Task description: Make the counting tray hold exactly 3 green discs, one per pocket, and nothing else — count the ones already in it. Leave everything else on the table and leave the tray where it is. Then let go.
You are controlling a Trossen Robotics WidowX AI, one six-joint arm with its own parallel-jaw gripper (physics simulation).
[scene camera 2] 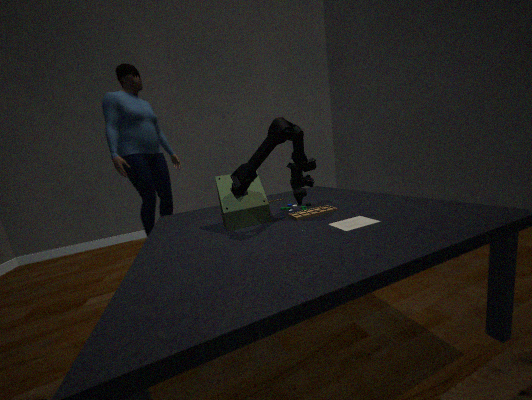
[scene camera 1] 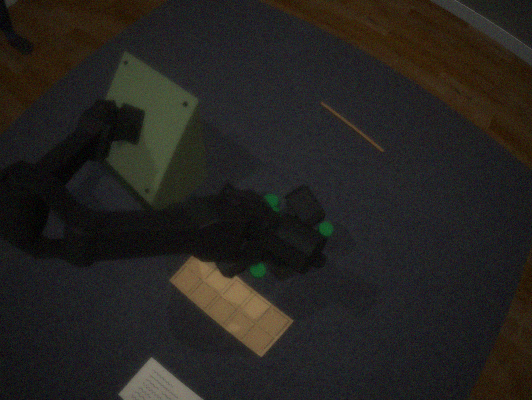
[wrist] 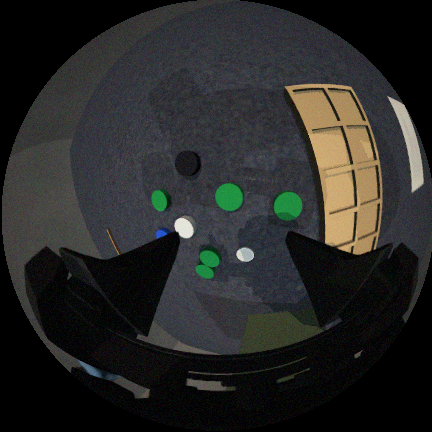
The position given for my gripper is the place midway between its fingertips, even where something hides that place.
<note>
My gripper (wrist: 234, 237) is open, holding nothing. Also in view: a tan counting tray (scene camera 1: 240, 310).
The tan counting tray is seen too in the wrist view (wrist: 341, 147).
</note>
